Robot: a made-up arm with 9 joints.
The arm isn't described. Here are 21 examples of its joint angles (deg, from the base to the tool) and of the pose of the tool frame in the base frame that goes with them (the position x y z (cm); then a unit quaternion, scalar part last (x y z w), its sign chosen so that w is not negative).
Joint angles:
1: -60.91 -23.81 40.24 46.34 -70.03 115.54 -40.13 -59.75 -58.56
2: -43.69 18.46 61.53 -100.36 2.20 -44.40 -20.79 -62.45 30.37
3: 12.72 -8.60 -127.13 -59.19 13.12 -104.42 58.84 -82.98 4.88
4: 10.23 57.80 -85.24 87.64 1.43 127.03 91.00 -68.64 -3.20
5: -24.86 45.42 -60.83 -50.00 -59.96 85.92 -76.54 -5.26 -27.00
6: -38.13 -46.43 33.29 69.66 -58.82 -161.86 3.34 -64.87 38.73
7: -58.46 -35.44 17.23 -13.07 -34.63 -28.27 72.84 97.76 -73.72
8: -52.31 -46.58 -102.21 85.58 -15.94 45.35 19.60 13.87 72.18
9: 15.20 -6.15 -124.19 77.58 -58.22 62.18 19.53 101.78 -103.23
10: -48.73 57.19 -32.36 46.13 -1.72 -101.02 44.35 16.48 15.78
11: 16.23 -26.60 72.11 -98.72 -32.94 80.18 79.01 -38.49 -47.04
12: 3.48 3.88 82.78 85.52 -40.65 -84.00 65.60 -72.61 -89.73
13: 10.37 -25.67 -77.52 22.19 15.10 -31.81 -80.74 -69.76 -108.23
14: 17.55 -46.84 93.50 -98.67 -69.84 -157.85 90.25 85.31 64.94
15: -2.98 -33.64 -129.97 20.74 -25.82 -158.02 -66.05 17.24 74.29
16: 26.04 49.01 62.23 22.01 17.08 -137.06 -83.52 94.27 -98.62
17: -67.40 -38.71 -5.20 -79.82 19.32 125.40 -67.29 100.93 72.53
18: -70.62 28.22 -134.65 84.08 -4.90 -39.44 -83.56 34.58 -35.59
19: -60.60 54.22 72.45 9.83 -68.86 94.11 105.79 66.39 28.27
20: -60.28 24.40 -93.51 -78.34 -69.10 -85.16 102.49 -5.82 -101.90
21: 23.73 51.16 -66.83 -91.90 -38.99 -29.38 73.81 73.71 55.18
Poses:
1: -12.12 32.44 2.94 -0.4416 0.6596 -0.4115 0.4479
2: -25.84 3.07 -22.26 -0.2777 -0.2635 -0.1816 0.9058
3: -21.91 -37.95 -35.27 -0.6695 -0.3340 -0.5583 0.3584
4: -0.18 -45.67 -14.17 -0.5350 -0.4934 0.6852 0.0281
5: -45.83 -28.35 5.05 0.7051 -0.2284 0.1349 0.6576
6: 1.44 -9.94 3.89 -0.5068 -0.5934 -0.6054 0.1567
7: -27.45 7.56 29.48 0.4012 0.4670 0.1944 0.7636
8: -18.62 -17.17 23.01 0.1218 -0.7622 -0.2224 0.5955
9: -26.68 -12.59 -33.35 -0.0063 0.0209 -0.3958 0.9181
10: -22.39 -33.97 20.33 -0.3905 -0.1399 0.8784 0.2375
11: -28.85 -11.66 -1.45 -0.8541 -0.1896 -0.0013 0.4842
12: -34.35 2.77 -15.10 0.7479 0.0015 0.5910 0.3022
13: -13.05 -26.33 4.85 0.0946 -0.0367 -0.8124 0.5743
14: -26.36 -4.10 -13.74 -0.7334 -0.3695 -0.0932 0.5629
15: -11.45 -38.56 -7.88 -0.2418 -0.2629 0.9239 0.1375
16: -24.38 24.80 7.11 -0.0219 0.5171 -0.1988 0.8323
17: 19.01 -3.60 23.85 -0.2692 -0.9460 0.1566 0.0902
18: 0.51 -27.65 31.02 0.0992 0.2276 -0.7791 0.5756
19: -28.16 -17.15 1.89 0.1506 0.5380 0.5438 0.6262
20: 1.01 -20.04 29.07 0.2608 0.5050 -0.7865 0.2415
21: -11.30 -28.11 -27.48 -0.4481 -0.6481 -0.3007 0.5373
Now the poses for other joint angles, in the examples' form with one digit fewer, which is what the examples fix.
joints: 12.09 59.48 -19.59 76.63 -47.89 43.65 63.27 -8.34 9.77
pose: -46.9 -5.2 -3.0 -0.643 0.636 -0.351 0.244
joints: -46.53 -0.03 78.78 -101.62 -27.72 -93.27 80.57 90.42 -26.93
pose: -7.1 -11.8 7.3 -0.559 0.138 0.816 0.056
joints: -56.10 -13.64 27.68 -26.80 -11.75 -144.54 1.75 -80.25 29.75
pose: 5.1 9.1 16.0 0.297 -0.296 -0.860 0.292
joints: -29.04 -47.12 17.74 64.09 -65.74 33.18 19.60 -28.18 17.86
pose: -13.9 19.3 8.1 0.631 -0.474 0.289 0.542
